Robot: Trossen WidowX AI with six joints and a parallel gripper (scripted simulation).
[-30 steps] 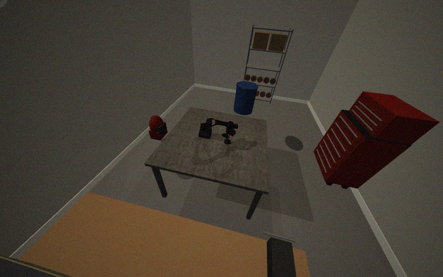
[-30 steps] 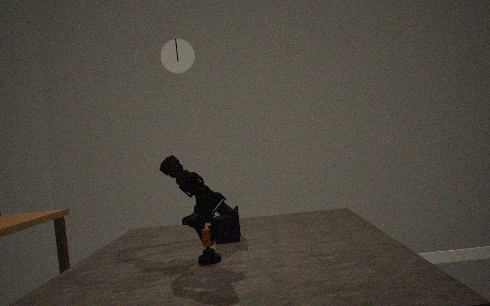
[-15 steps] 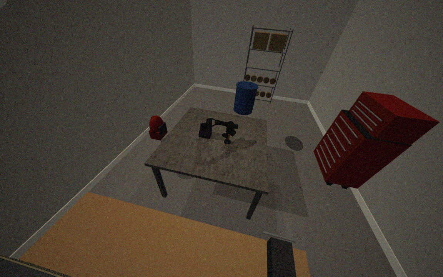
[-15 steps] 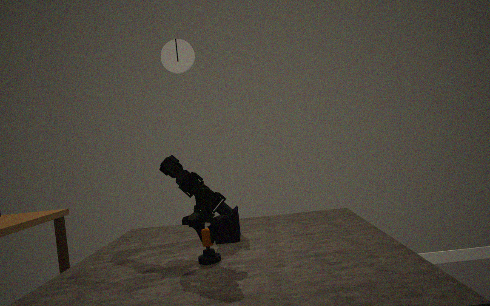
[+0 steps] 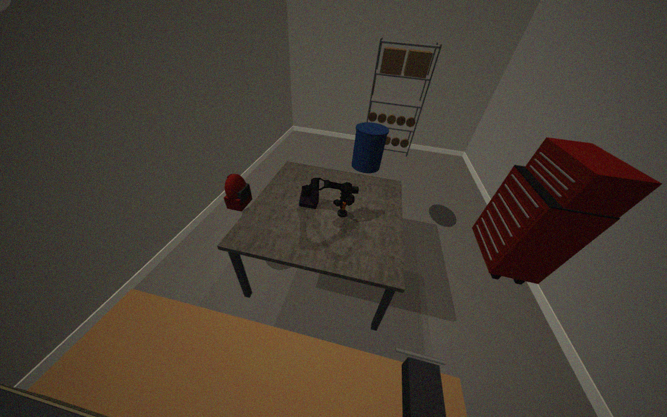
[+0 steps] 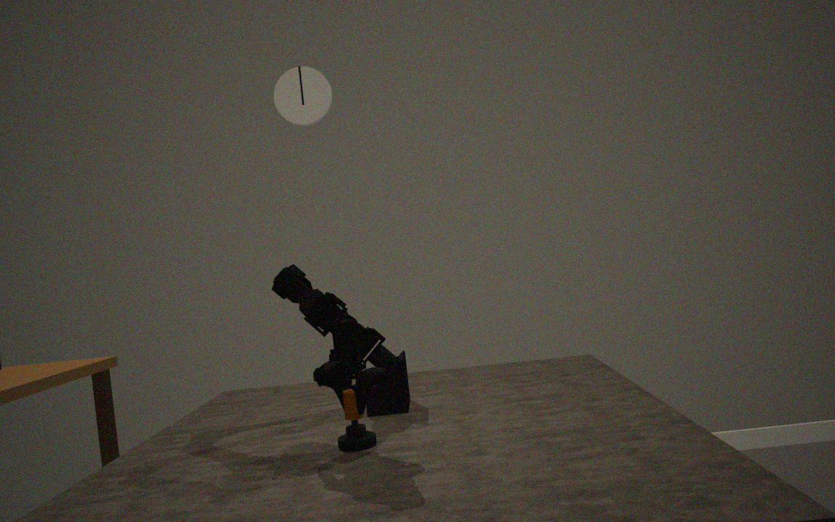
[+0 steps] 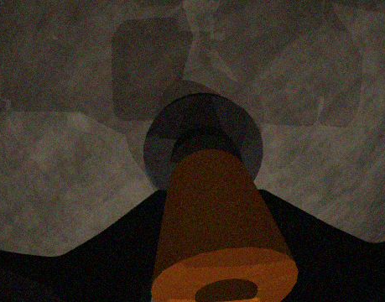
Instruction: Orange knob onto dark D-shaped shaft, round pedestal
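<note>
Right now the orange knob is 2 cm above my gripper tip. The rest, counted from my gripper tip: dark round pedestal: 4 cm below.
</note>
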